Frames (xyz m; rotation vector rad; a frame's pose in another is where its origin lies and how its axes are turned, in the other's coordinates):
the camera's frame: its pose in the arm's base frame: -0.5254 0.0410 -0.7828 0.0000 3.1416 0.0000
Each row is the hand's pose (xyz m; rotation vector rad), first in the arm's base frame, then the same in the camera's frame.
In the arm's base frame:
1: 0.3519 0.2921 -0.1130 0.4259 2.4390 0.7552
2: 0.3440 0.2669 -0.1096 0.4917 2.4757 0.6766
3: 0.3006 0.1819 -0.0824 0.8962 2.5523 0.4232
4: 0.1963 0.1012 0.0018 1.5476 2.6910 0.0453
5: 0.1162 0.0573 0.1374 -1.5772 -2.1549 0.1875
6: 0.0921 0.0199 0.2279 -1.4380 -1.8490 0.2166
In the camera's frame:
1: -0.8773 0.2511 -0.6698 -0.5795 -0.5638 0.3268
2: -0.8694 0.2259 -0.6732 -0.5146 -0.5377 0.3740
3: -0.8260 0.1409 -0.7004 -0.3119 -0.4129 0.6606
4: -0.7217 0.0602 -0.7846 -0.0306 -0.0387 1.0436
5: -0.6416 0.0163 -0.9202 0.1471 0.4969 1.2374
6: -0.6175 -0.0211 -1.0107 0.1875 0.8480 1.2447

